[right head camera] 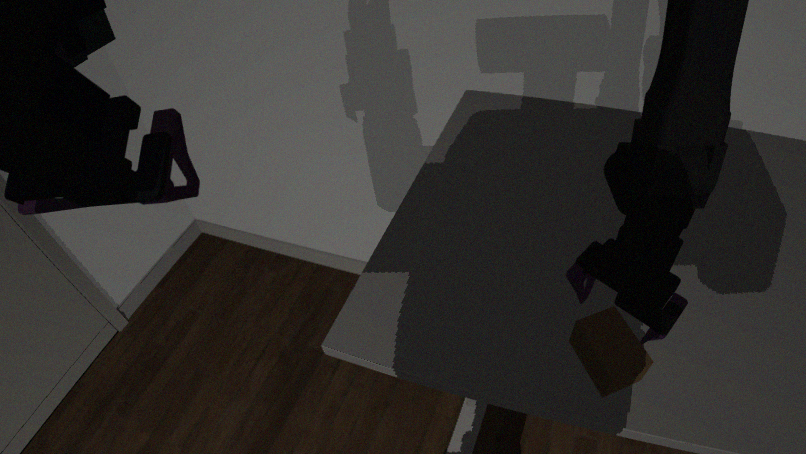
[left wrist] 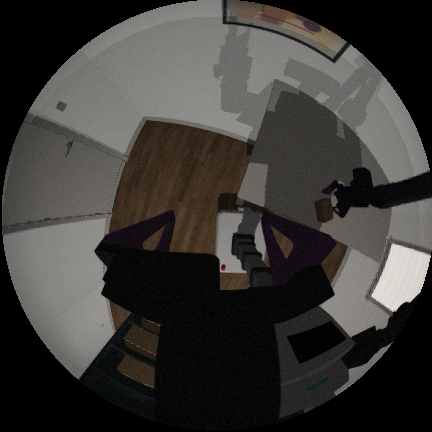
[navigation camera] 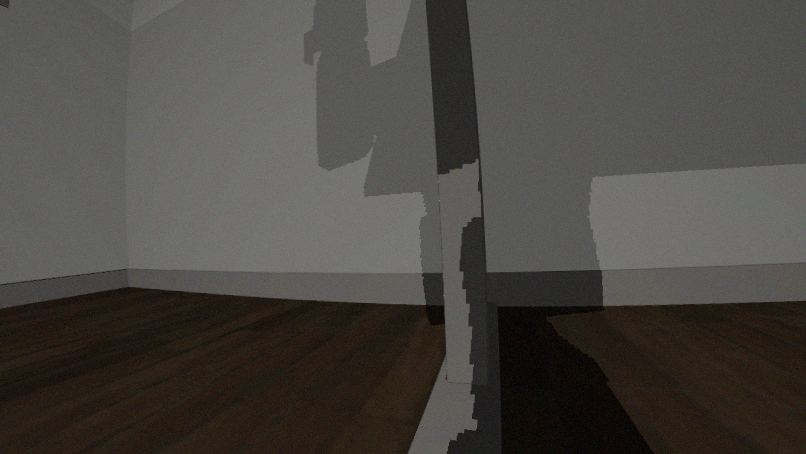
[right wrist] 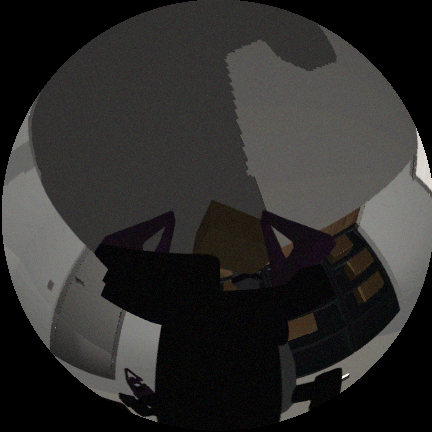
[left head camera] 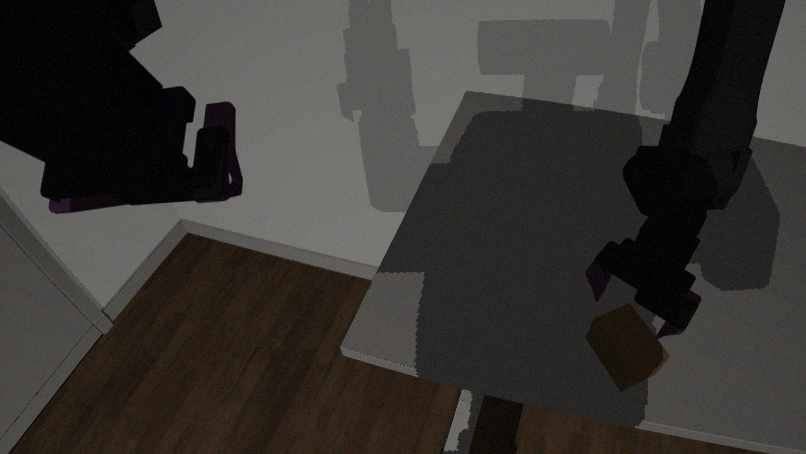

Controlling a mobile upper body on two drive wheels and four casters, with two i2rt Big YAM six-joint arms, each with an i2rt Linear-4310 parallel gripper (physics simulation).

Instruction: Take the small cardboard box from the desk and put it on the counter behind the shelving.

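Frame: origin at the left arm's base, x ahead, y left, z up, level; millimetres.
Seen in the pictures: left gripper, fingertip midpoint: (right head camera: 150,193) (left wrist: 217,214) (right wrist: 127,371) (left head camera: 186,191); right gripper, fingertip midpoint: (right head camera: 612,320) (left wrist: 326,199) (right wrist: 217,215) (left head camera: 627,317).
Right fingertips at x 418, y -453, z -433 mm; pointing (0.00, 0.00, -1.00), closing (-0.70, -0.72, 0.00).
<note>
Pixels of each thing's top centre, then the offset from my right fingertips to it. "*": a spot on its surface instead. Level surfaces: height alone.
- small brown cardboard box at its top centre: (right wrist: 236,256) (right head camera: 614,341) (left head camera: 631,336) (left wrist: 327,209) dx -45, dy +14, dz +23 mm
- grey desk at its surface level: dz -27 mm
- desk leg at a spot on its surface: (navigation camera: 459,253) * dx +266, dy +173, dz -789 mm
The small brown cardboard box (left head camera: 623,346) (right head camera: 606,352) (left wrist: 324,210) (right wrist: 232,237) sits on the grey desk (left head camera: 507,225) (right head camera: 496,225) (left wrist: 310,135) (right wrist: 150,125) near its lower edge in the head views. My right gripper (left head camera: 628,317) (right head camera: 613,321) (left wrist: 326,199) (right wrist: 217,215) is open at the box's upper right side in the head views. In the right wrist view the box shows between and beyond the fingertips, nearer the right-hand finger; whether they touch is unclear. My left gripper (left head camera: 146,198) (right head camera: 107,200) (left wrist: 217,214) is open and empty, left of the desk. The counter cannot be made out.
Dark shelving (left wrist: 100,370) (right wrist: 350,332) holding several cardboard boxes shows low in the wrist views. A desk leg (navigation camera: 459,253) stands in front of the navigation camera. A wall (left head camera: 282,140) (navigation camera: 225,225) is behind the desk. A door (left wrist: 60,170) is at the left.
</note>
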